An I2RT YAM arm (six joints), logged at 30 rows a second.
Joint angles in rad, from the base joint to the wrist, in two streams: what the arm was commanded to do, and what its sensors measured. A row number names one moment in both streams.
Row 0, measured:
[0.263 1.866 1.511 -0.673 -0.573 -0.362]
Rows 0 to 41, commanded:
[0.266 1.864 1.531 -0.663 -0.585 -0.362]
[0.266 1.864 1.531 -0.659 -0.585 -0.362]
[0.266 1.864 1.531 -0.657 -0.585 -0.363]
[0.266 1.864 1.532 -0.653 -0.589 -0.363]
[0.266 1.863 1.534 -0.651 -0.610 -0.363]
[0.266 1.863 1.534 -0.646 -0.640 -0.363]
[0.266 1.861 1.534 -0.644 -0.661 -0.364]
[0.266 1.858 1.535 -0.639 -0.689 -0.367]
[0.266 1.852 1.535 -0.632 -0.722 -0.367]
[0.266 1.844 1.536 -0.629 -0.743 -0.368]
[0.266 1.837 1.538 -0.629 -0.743 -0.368]
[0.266 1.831 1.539 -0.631 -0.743 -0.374]
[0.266 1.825 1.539 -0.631 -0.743 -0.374]
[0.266 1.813 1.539 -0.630 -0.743 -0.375]
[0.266 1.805 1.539 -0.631 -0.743 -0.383]
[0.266 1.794 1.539 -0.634 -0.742 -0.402]
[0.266 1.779 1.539 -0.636 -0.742 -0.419]
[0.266 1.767 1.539 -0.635 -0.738 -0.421]
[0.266 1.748 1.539 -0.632 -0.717 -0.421]
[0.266 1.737 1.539 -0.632 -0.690 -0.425]
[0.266 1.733 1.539 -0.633 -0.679 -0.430]
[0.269 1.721 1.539 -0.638 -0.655 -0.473]
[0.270 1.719 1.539 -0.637 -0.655 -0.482]
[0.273 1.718 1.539 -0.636 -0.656 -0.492]
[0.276 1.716 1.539 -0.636 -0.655 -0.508]
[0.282 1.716 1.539 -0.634 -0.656 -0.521]
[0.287 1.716 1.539 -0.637 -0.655 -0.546]
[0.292 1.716 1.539 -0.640 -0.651 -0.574]
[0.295 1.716 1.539 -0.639 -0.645 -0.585]
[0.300 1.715 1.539 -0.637 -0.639 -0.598]
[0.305 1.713 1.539 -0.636 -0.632 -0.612]
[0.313 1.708 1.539 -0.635 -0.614 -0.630]
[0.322 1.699 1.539 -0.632 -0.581 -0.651]
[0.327 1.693 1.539 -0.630 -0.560 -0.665]
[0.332 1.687 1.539 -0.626 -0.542 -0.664]
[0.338 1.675 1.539 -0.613 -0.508 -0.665]
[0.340 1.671 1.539 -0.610 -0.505 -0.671]
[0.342 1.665 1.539 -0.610 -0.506 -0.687]
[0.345 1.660 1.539 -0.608 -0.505 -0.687]
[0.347 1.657 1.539 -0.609 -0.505 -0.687]
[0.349 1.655 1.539 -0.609 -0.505 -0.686]
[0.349 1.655 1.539 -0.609 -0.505 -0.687]
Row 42, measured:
[0.340 1.705 1.511 -0.620 -0.521 -0.663]
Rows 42 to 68, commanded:
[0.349 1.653 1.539 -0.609 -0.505 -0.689]
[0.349 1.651 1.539 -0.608 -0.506 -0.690]
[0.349 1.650 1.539 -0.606 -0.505 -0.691]
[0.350 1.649 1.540 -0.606 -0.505 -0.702]
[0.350 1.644 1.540 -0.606 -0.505 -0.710]
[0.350 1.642 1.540 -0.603 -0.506 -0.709]
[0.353 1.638 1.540 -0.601 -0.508 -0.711]
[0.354 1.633 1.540 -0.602 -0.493 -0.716]
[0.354 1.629 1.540 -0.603 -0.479 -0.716]
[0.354 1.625 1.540 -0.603 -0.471 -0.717]
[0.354 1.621 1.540 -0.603 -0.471 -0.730]
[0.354 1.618 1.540 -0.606 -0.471 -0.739]
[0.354 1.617 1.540 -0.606 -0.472 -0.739]
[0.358 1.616 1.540 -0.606 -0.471 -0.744]
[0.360 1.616 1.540 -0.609 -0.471 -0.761]
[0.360 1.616 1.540 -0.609 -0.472 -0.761]
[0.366 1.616 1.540 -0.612 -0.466 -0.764]
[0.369 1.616 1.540 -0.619 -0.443 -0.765]
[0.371 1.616 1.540 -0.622 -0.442 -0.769]
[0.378 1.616 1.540 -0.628 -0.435 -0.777]
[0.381 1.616 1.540 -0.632 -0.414 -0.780]
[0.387 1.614 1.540 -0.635 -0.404 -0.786]
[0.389 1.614 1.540 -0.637 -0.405 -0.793]
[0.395 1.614 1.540 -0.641 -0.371 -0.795]
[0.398 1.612 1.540 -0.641 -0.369 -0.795]
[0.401 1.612 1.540 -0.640 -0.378 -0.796]
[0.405 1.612 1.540 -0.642 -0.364 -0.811]
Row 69, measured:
[0.393 1.652 1.511 -0.643 -0.398 -0.783]
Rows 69 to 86, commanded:
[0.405 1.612 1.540 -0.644 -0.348 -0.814]
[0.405 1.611 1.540 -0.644 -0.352 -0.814]
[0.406 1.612 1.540 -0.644 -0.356 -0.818]
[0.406 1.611 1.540 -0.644 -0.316 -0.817]
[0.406 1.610 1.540 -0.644 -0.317 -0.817]
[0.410 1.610 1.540 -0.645 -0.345 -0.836]
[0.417 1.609 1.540 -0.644 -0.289 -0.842]
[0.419 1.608 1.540 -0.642 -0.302 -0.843]
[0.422 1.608 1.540 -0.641 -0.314 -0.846]
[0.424 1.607 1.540 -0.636 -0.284 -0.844]
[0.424 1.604 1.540 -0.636 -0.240 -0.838]
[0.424 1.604 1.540 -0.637 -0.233 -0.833]
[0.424 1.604 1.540 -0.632 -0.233 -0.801]
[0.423 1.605 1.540 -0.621 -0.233 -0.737]
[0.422 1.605 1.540 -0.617 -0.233 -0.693]
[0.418 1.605 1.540 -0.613 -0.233 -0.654]
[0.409 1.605 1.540 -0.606 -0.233 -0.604]
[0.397 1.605 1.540 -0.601 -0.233 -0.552]
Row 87, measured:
[0.418 1.643 1.511 -0.615 -0.251 -0.715]
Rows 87 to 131, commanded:
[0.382 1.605 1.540 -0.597 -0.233 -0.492]
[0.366 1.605 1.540 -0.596 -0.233 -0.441]
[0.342 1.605 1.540 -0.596 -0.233 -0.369]
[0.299 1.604 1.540 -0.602 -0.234 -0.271]
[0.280 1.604 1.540 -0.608 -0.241 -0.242]
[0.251 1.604 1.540 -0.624 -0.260 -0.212]
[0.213 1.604 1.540 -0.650 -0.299 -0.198]
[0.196 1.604 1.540 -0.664 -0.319 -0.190]
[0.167 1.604 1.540 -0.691 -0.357 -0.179]
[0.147 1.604 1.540 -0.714 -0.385 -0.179]
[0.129 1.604 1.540 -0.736 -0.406 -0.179]
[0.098 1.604 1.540 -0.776 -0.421 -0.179]
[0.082 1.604 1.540 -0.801 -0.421 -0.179]
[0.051 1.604 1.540 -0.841 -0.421 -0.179]
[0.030 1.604 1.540 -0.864 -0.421 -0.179]
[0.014 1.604 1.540 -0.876 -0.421 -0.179]
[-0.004 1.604 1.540 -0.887 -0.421 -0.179]
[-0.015 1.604 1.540 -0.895 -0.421 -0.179]
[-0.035 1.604 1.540 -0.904 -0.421 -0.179]
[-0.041 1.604 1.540 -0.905 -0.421 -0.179]
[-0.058 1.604 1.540 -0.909 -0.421 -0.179]
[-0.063 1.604 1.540 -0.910 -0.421 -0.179]
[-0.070 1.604 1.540 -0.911 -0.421 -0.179]
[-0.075 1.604 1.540 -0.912 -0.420 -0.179]
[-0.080 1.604 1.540 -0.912 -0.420 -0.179]
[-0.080 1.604 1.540 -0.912 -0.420 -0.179]
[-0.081 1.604 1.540 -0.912 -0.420 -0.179]
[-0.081 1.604 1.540 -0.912 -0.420 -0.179]
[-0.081 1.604 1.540 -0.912 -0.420 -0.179]
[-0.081 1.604 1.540 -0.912 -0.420 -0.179]
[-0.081 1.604 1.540 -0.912 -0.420 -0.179]
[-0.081 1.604 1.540 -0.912 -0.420 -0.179]
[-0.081 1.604 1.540 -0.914 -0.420 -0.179]
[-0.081 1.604 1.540 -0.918 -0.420 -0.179]
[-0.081 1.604 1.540 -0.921 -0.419 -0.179]
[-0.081 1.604 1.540 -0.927 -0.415 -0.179]
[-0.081 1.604 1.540 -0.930 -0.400 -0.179]
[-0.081 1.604 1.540 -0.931 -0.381 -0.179]
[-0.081 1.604 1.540 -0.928 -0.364 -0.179]
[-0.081 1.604 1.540 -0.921 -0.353 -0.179]
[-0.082 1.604 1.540 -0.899 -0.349 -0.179]
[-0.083 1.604 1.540 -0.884 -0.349 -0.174]
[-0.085 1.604 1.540 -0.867 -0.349 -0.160]
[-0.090 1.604 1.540 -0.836 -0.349 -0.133]
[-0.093 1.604 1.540 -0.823 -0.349 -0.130]
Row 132, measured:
[-0.079 1.639 1.513 -0.853 -0.361 -0.166]
